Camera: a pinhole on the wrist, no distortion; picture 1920 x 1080 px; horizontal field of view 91.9 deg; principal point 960.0 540.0 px. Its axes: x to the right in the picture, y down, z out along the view. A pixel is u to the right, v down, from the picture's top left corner.
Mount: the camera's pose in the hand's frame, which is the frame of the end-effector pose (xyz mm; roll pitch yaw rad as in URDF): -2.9 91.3 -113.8 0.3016 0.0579 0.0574
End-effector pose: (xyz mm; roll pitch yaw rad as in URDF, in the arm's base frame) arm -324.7 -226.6 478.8 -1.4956 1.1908 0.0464
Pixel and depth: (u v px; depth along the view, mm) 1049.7 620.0 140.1
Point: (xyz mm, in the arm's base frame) -374.7 -201.7 437.5
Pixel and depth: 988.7 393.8 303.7
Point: -269.9 -66.6 471.1
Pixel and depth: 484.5 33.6 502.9
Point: -87.7 58.0 807.9
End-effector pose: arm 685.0 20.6 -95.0 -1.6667 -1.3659 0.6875
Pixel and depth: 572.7 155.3 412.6
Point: 364.7 90.3 -193.9
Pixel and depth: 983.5 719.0 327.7
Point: 613.4 234.2 -84.5
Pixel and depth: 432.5 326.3 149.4
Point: 668.1 35.5 -171.3
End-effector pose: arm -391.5 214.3 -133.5 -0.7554 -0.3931 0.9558
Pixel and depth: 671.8 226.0 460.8
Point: -566.5 55.0 146.3
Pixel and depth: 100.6 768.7 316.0
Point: -726.6 81.0 -121.2
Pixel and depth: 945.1 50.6 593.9
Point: -459.2 64.1 366.8
